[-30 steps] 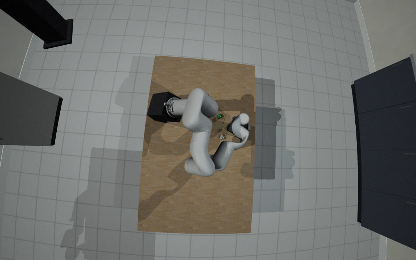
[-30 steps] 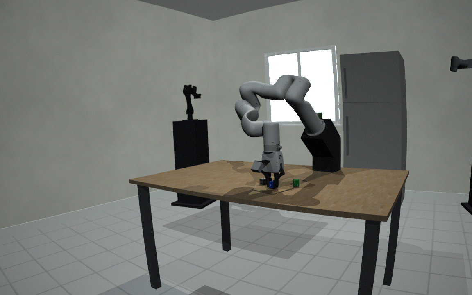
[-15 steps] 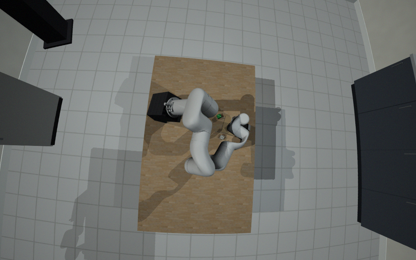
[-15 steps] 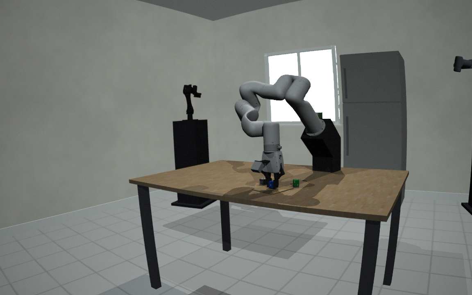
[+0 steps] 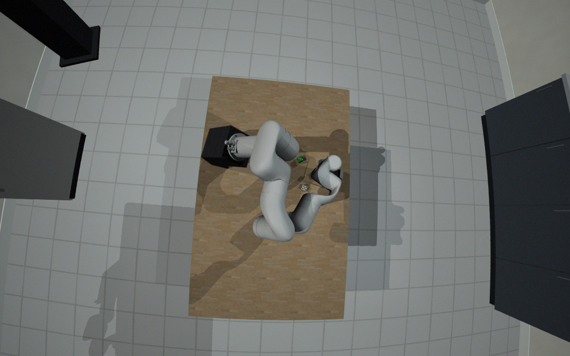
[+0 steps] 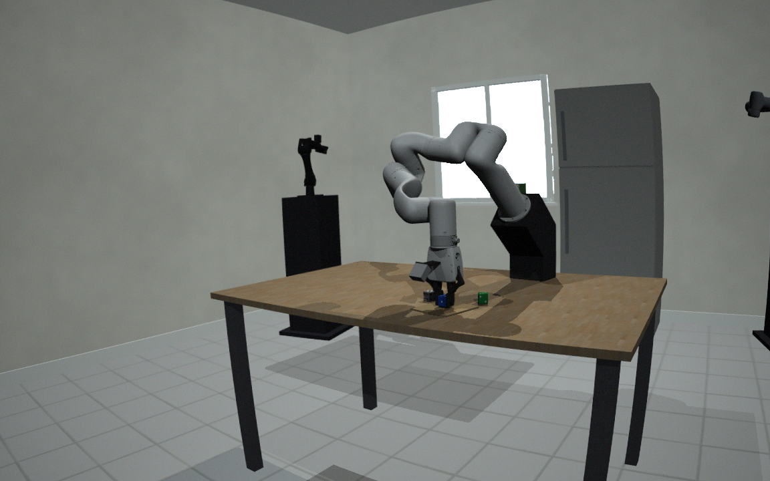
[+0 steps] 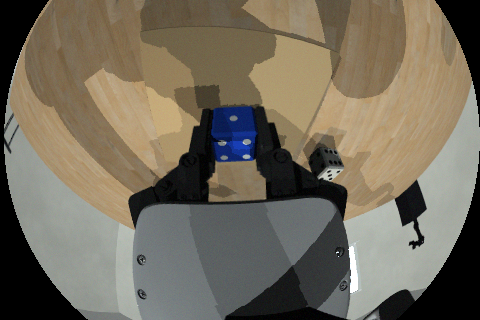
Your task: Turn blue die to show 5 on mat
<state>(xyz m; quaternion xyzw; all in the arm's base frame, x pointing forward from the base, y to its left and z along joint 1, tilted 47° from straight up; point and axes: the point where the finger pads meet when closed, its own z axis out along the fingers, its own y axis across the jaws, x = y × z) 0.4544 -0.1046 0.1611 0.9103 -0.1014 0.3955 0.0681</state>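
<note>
My gripper is now 10 mm above the blue die. From my hand the other things lie so: white die (100 mm behind, 80 mm to the right, 20 mm below); then tan mat (30 mm below); then green die (90 mm behind, 90 mm to the left, 20 mm below).
</note>
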